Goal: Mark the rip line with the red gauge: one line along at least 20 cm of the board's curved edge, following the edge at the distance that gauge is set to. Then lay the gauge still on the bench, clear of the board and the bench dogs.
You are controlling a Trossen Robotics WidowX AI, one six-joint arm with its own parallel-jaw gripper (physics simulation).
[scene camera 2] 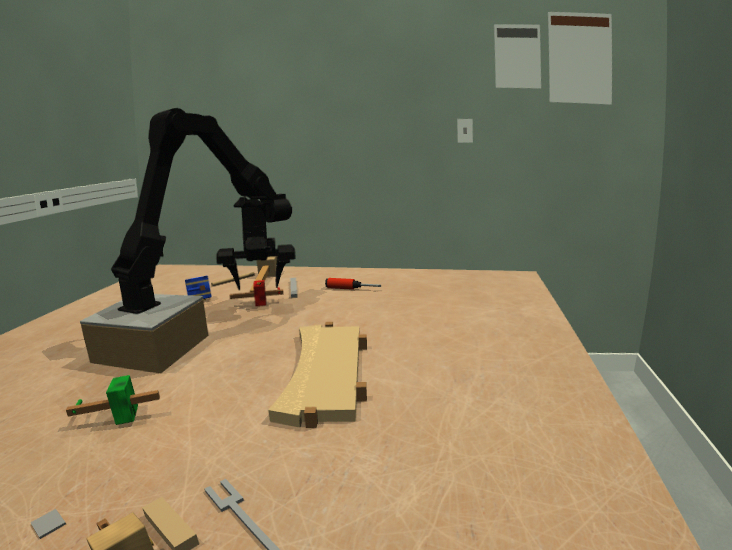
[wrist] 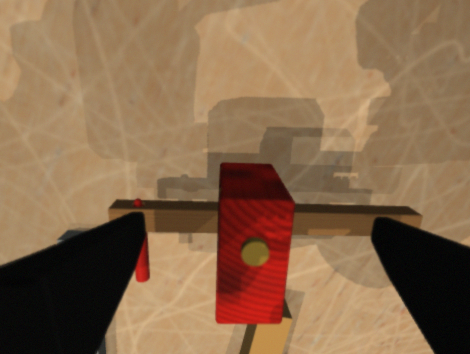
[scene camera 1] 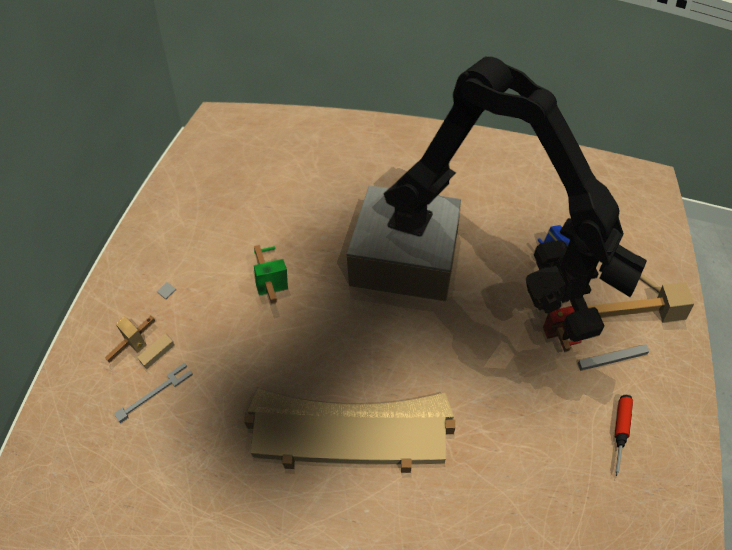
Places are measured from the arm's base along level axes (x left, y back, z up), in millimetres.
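Pixels of known places: gripper, fingertip midpoint: (scene camera 2: 258, 288) (wrist: 259, 225) (scene camera 1: 556, 317); arm's base, origin of the base link: (scene camera 2: 139, 307) (scene camera 1: 410, 219).
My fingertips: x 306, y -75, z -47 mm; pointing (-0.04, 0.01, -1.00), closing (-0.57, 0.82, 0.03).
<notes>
For each thing: its middle in the pictures, then the offset to it from my fingertips.
- red gauge, body centre: (wrist: 266, 236) (scene camera 1: 559, 318) (scene camera 2: 256, 292) dx +7, dy +11, dz -13 mm
- pale board, body centre: (scene camera 1: 348, 427) (scene camera 2: 321, 366) dx -261, dy -305, dz -31 mm
- mallet, body centre: (scene camera 1: 635, 307) (scene camera 2: 262, 276) dx +160, dy +99, dz -20 mm
- grey bar, body centre: (scene camera 1: 614, 357) (scene camera 2: 293, 287) dx +136, dy -18, dz -35 mm
- red screwdriver, body centre: (scene camera 1: 622, 435) (scene camera 2: 353, 284) dx +180, dy -176, dz -27 mm
- blue gauge, body centre: (scene camera 1: 567, 245) (scene camera 2: 197, 289) dx -9, dy +196, dz -17 mm
- green gauge, body centre: (scene camera 2: 114, 402) (scene camera 1: 269, 272) dx -515, dy -86, dz -13 mm
- wooden gauge, body centre: (scene camera 1: 129, 337) dx -698, dy -324, dz -15 mm
- forked tool, body centre: (scene camera 2: 252, 527) (scene camera 1: 152, 393) dx -600, dy -394, dz -37 mm
The red gauge (scene camera 1: 556, 323) (scene camera 2: 259, 295) (wrist: 254, 290) stands on the bench at the right of scene camera 1, its brown beam level through the red block and a red pin near one end. My gripper (scene camera 2: 258, 288) (wrist: 259, 225) is open and empty, pointing down over the gauge. In the wrist view its fingers are spread to either side of the red block, along the beam. In scene camera 1 the gripper partly hides the gauge. The pale board (scene camera 1: 349, 437) (scene camera 2: 334, 372) lies flat, its curved edge towards the arm's base, with brown bench dogs (scene camera 1: 405, 465) (scene camera 2: 361, 390) around it.
A mallet (scene camera 1: 675, 302) lies close to the gauge, its handle reaching towards it. A grey bar (scene camera 1: 613, 357), a red screwdriver (scene camera 1: 623, 416) (scene camera 2: 341, 283) and a blue gauge (scene camera 1: 556, 235) (scene camera 2: 198, 287) lie nearby. A green gauge (scene camera 1: 271, 276), wooden gauge (scene camera 1: 130, 334) and forked tool (scene camera 1: 150, 395) are farther left.
</notes>
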